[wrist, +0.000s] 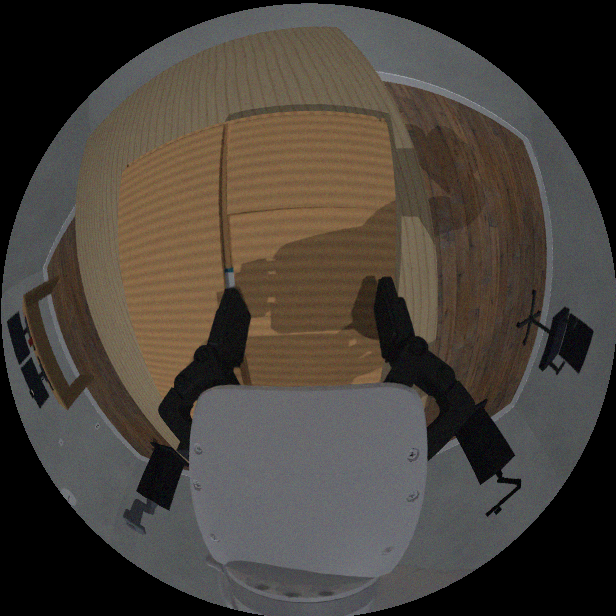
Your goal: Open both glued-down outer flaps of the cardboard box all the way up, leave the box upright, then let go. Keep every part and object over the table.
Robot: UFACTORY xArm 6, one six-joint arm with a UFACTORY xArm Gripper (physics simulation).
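Note:
The cardboard box (258, 229) fills most of the wrist view from above. A darker left flap (169, 258) lies flat, and its raised edge runs along a vertical seam (224, 189). To the right of the seam is a lower cardboard surface (310, 166) crossed by a horizontal line. A paler strip (416, 252) stands along the right side; I cannot tell whether it is a raised flap. My gripper (307, 287) is open just above the box. Its left fingertip (229, 281) is at the seam edge and its right finger (390, 310) is over the lower surface. It holds nothing.
The box stands on a wooden table (488, 241) with a pale rim. Beyond the table is grey floor, with a dark stand and screen (566, 339) at the right and a wooden frame (45, 344) at the left.

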